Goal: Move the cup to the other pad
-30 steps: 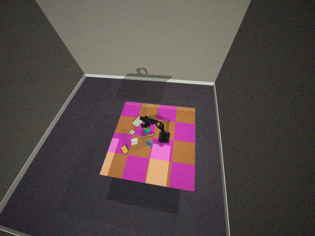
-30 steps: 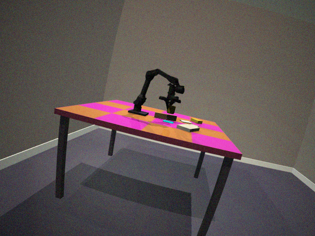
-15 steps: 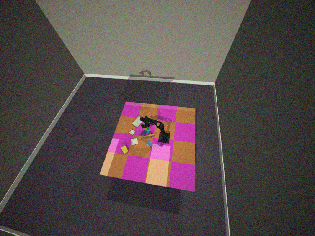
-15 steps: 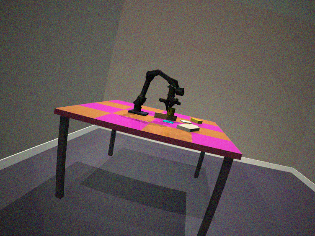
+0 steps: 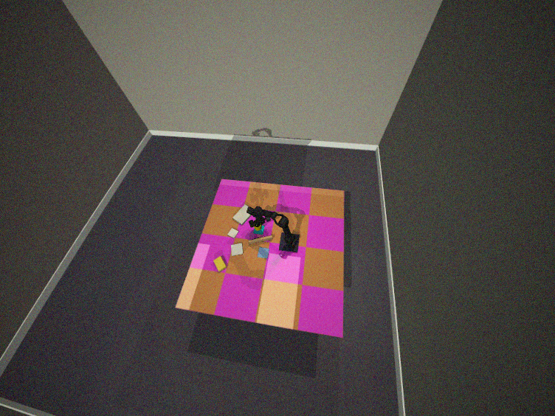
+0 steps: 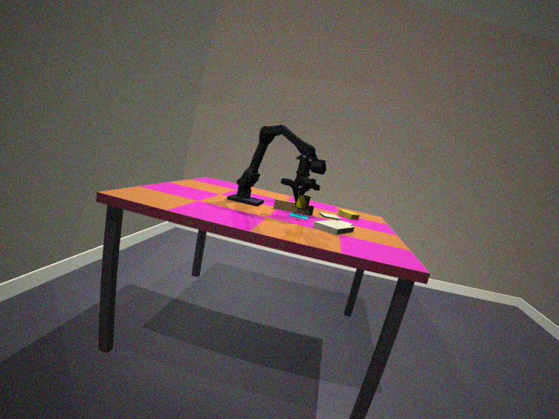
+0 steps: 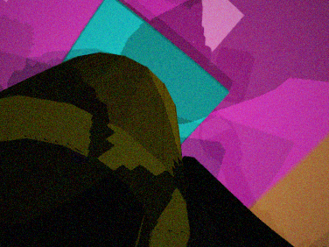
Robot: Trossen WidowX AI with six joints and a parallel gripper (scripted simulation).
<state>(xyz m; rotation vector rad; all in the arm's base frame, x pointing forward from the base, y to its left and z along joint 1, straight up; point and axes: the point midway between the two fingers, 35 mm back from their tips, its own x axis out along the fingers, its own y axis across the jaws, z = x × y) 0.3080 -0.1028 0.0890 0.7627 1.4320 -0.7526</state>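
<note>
Now: gripper tip 2 cm short of the cyan pad, 2 cm to the right of it and 8 cm above it. The rest, counted from my gripper tip: brown bar: 3 cm behind, 12 cm to the left, 6 cm below; grey-blue pad: 8 cm behind, 22 cm to the left, 8 cm below; yellow cup: 2 cm ahead, 2 cm to the left.
</note>
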